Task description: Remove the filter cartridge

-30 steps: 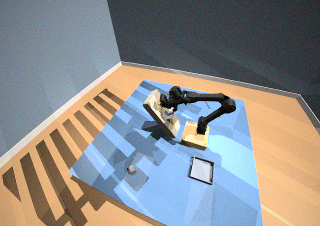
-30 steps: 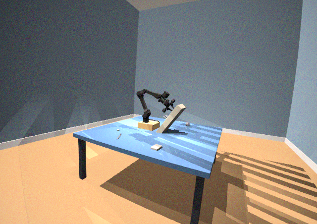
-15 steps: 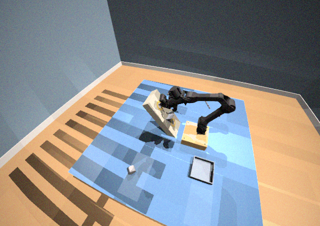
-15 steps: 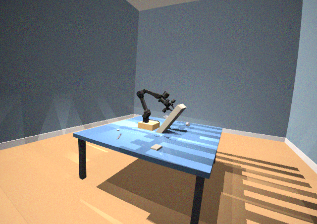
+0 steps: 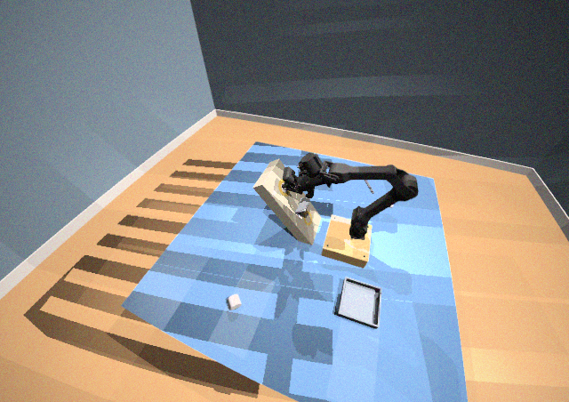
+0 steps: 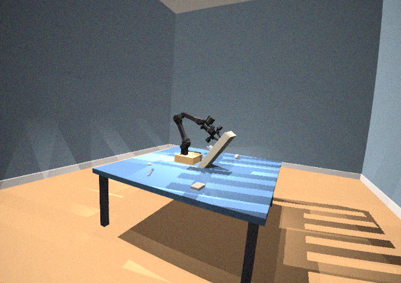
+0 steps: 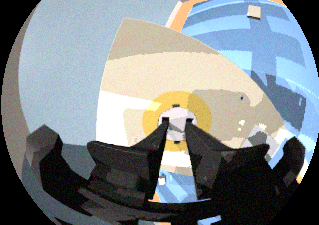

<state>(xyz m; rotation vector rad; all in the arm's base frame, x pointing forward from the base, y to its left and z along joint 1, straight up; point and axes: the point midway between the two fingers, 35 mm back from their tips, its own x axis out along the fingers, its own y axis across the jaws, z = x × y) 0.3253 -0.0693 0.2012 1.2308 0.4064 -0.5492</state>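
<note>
Right now the white round filter cartridge is 1 cm below my gripper tip and 1 cm ahead of it. From my gripper tip the other things lie so: grey tray: 36 cm to the left, 36 cm behind, 24 cm below; beige service panel: 8 cm below, 3 cm behind, 1 cm to the left.
</note>
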